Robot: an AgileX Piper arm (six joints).
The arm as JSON. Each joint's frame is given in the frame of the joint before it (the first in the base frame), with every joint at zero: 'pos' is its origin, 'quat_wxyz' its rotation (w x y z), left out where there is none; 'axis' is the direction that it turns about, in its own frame. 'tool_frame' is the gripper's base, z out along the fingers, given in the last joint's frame.
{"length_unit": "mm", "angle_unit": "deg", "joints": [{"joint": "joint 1", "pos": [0.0, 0.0, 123.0], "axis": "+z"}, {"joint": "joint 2", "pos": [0.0, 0.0, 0.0], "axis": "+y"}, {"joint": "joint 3", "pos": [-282.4, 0.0, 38.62], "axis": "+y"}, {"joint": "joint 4", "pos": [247.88, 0.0, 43.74], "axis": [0.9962, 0.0, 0.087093]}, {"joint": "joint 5", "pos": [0.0, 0.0, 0.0], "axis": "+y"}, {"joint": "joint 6", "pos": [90.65, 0.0, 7.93], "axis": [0.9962, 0.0, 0.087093]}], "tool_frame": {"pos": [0.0, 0.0, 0.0], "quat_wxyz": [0.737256, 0.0, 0.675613, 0.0]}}
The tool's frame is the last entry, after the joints.
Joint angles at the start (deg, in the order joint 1, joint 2, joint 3, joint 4, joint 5, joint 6): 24.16, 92.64, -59.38, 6.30, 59.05, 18.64
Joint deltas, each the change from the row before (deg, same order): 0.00, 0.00, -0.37, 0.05, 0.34, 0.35; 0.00, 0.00, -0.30, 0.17, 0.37, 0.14; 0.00, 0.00, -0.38, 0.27, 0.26, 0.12; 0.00, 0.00, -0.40, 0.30, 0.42, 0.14; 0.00, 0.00, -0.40, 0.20, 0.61, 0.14; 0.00, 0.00, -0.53, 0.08, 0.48, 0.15; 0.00, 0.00, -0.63, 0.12, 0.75, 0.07; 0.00, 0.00, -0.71, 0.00, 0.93, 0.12
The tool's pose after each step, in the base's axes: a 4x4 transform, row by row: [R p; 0 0 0 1], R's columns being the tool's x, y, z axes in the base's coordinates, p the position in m. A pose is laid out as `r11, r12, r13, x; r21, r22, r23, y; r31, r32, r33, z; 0, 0, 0, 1`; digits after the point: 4 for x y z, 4 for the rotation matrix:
-0.9993, -0.0364, 0.0065, 0.2593; -0.0355, 0.9936, 0.1073, 0.1258; -0.0104, 0.1070, -0.9942, 0.2150; 0, 0, 0, 1
-0.9994, -0.0329, 0.0043, 0.2595; -0.0323, 0.9935, 0.1095, 0.1262; -0.0079, 0.1093, -0.9940, 0.2162; 0, 0, 0, 1
-0.9996, -0.0292, 0.0047, 0.2601; -0.0284, 0.9930, 0.1143, 0.1269; -0.0080, 0.1141, -0.9934, 0.2178; 0, 0, 0, 1
-0.9997, -0.0249, 0.0025, 0.2605; -0.0244, 0.9926, 0.1188, 0.1276; -0.0055, 0.1187, -0.9929, 0.2195; 0, 0, 0, 1
-0.9998, -0.0215, -0.0022, 0.2607; -0.0216, 0.9925, 0.1207, 0.1280; -0.0004, 0.1207, -0.9927, 0.2211; 0, 0, 0, 1
-0.9998, -0.0192, -0.0021, 0.2615; -0.0193, 0.9923, 0.1227, 0.1285; -0.0003, 0.1227, -0.9924, 0.2233; 0, 0, 0, 1
-0.9998, -0.0183, -0.0050, 0.2621; -0.0188, 0.9921, 0.1242, 0.1291; 0.0027, 0.1243, -0.9922, 0.2259; 0, 0, 0, 1
-0.9998, -0.0176, -0.0090, 0.2627; -0.0186, 0.9922, 0.1235, 0.1294; 0.0067, 0.1236, -0.9923, 0.2289; 0, 0, 0, 1

